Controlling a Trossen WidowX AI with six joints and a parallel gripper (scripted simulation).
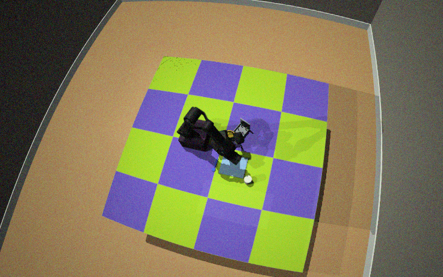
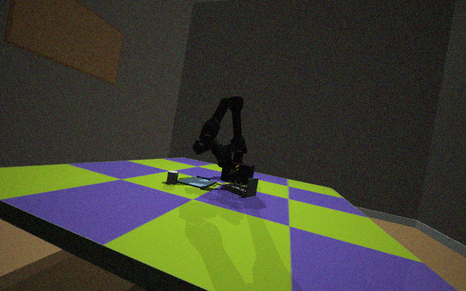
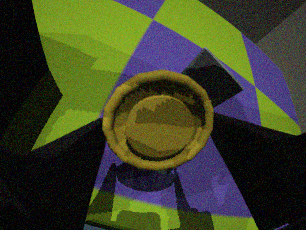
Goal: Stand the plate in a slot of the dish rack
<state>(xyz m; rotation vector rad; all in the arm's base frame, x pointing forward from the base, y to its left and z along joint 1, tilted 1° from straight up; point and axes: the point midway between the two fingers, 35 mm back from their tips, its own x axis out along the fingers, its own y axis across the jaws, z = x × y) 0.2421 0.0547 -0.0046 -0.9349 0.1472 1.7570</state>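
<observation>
Now: the grey dish rack 4 cm ahead of my gripper tip, 5 cm to the left of it and 6 cm below it. Round my gripper tip: yellow plate 1 cm to the right, 1 cm above; then blue mat 7 cm ahead, 15 cm to the right, 8 cm below; then blue spoon 4 cm behind, 19 cm to the right, 8 cm below.
</observation>
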